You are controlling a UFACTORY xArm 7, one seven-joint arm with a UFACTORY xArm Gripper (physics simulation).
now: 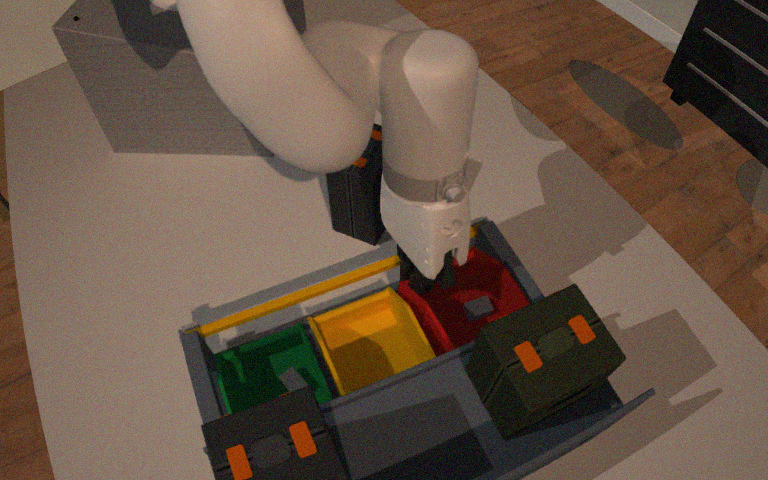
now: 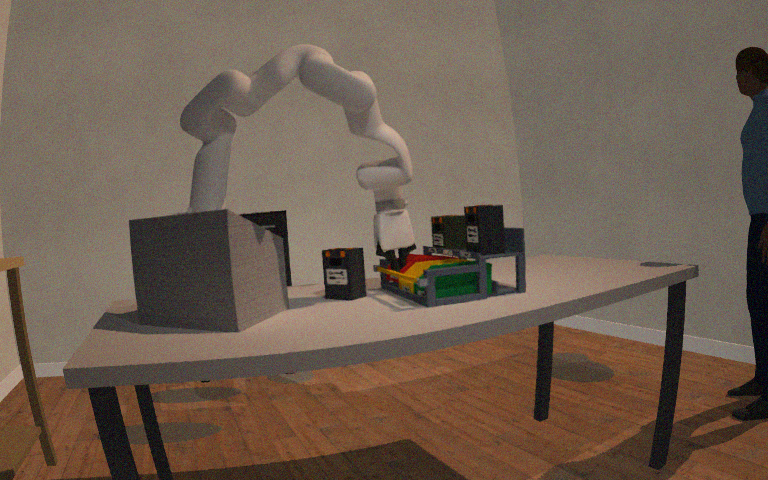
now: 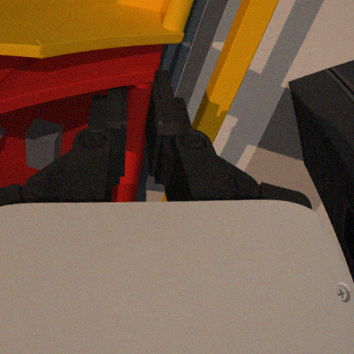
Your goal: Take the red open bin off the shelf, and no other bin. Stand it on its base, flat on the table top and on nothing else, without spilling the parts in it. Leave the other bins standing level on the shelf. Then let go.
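Places are measured from the arm's base along level axes (x ahead, y left, z up), in metres.
Where they show: gripper, fingertip midpoint: (image 1: 417, 284); arm's base, link origin: (image 2: 205, 228).
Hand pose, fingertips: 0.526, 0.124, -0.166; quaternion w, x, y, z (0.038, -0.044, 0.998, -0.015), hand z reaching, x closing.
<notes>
Things, the pixels of their top centre, and the offset from my fingertips, as dx, dy, dz.
- red open bin, top centre: (image 1: 482, 307) (image 2: 421, 253) +0.079, +0.033, +0.049
- grey part, top centre: (image 1: 479, 304) +0.052, +0.055, -0.008
- yellow bin, top centre: (image 1: 378, 351) (image 2: 434, 262) +0.069, -0.083, +0.033
- green bin, top centre: (image 1: 275, 394) (image 2: 452, 265) +0.067, -0.195, +0.033
- yellow rail, top centre: (image 1: 341, 278) (image 2: 397, 272) -0.036, -0.079, +0.017
- olive case, top centre: (image 1: 556, 342) (image 2: 449, 215) +0.172, +0.026, +0.151
The red open bin (image 1: 492, 280) (image 2: 421, 259) (image 3: 100, 70) sits in the right bay of the grey shelf (image 1: 198, 367) (image 2: 482, 277), with a grey part (image 1: 479, 307) (image 3: 44, 145) inside. My gripper (image 1: 433, 281) (image 2: 399, 266) (image 3: 135, 95) points down and is shut on the bin's front rim, one finger inside and one outside. The yellow bin (image 1: 396, 316) (image 2: 416, 274) (image 3: 100, 25) stands beside it in the middle bay. The green bin (image 1: 254, 362) (image 2: 455, 283) is in the left bay, with a grey part in it. The red bin's base is hidden.
A yellow rail (image 1: 300, 294) (image 3: 237, 60) runs along the shelf's front. A black case (image 1: 353, 198) (image 2: 343, 277) (image 3: 330, 135) stands on the table close by. An olive case (image 1: 543, 350) (image 2: 453, 232) and another black case (image 1: 271, 430) (image 2: 487, 229) stand on the shelf's upper deck.
</notes>
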